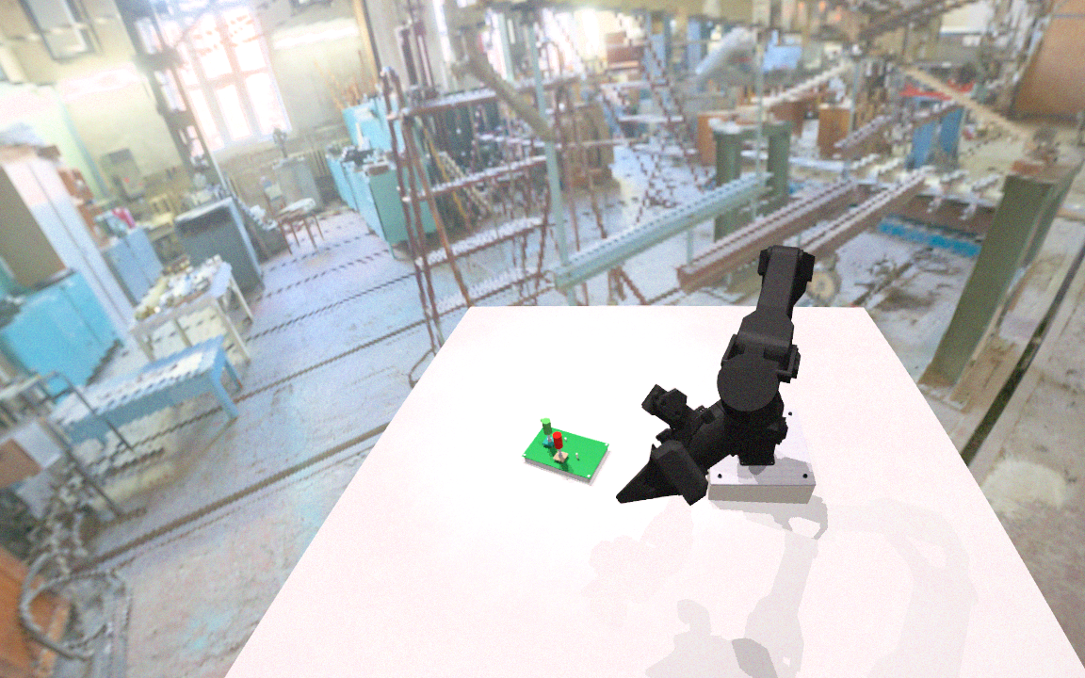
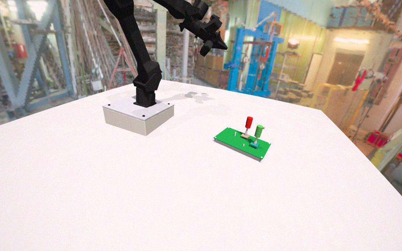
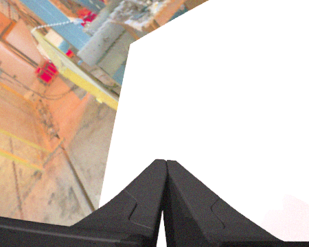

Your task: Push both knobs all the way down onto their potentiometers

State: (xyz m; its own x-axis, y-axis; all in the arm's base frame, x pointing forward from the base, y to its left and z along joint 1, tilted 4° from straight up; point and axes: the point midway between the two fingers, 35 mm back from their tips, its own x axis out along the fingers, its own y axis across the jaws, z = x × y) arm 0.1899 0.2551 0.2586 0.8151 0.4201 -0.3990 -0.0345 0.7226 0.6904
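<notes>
The red knob is 150 mm ahead of my gripper tip, 280 mm to the right of it and 210 mm below it. From my gripper tip the other things lie so: green knob 190 mm ahead, 320 mm to the right, 210 mm below.
</notes>
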